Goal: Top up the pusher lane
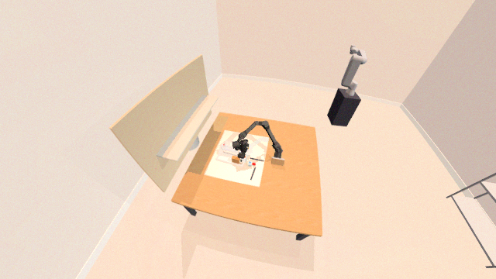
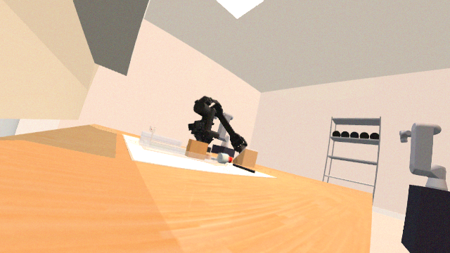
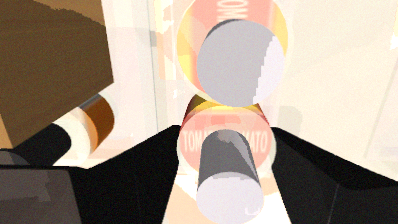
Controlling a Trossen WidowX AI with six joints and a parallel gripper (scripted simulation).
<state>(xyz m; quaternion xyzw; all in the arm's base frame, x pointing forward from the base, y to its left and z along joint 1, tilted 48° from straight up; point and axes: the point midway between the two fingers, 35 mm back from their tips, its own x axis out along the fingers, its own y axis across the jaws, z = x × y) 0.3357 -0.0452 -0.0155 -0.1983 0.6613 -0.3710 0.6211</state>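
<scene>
The brown box lies 70 mm ahead of my gripper tip, 70 mm to the left of it and 10 mm above it. The rest, counted from my gripper tip: sprung lane unit: 140 mm ahead, 50 mm to the right, 10 mm below.
</scene>
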